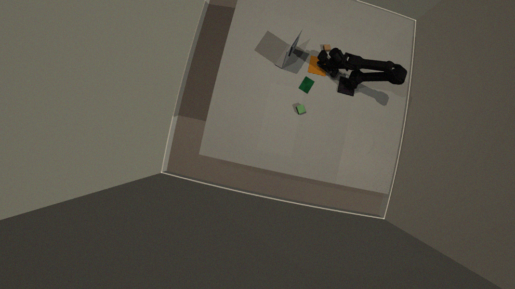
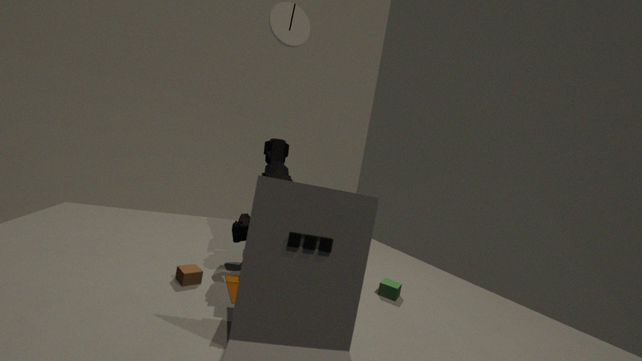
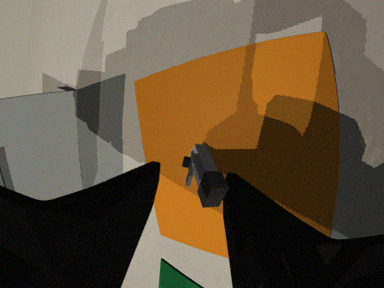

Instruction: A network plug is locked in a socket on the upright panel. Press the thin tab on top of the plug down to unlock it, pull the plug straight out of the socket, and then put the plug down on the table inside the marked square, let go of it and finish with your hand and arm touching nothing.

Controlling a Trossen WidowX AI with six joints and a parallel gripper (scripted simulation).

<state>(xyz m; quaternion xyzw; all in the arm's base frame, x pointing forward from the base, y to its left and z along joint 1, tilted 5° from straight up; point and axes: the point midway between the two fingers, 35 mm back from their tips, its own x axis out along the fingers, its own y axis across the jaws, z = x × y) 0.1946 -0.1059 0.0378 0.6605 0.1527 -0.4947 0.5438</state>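
Right now the network plug is right at my gripper tip. From my gripper tip the other things lie so: orange marked square 20 mm below; brown cube 60 mm behind, 120 mm to the right, 10 mm below; dark green flat patch 70 mm ahead, 140 mm to the left, 20 mm below.
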